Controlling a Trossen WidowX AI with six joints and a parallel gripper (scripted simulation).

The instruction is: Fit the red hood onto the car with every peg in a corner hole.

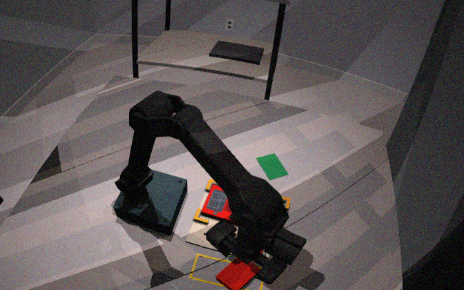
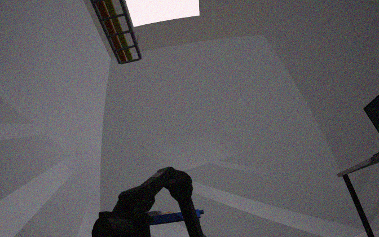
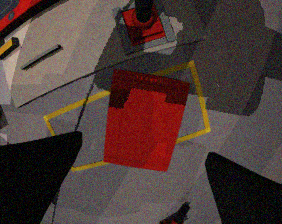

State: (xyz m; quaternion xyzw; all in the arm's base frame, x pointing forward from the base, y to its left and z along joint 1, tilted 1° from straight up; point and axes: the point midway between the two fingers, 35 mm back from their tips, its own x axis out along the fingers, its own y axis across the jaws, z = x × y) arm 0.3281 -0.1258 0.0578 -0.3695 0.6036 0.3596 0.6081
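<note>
Now: the red hood 60 mm below my gripper tip. Also, from my gripper tip: green patch (420 mm to the left, 70 mm below, 20 mm ahead).
</note>
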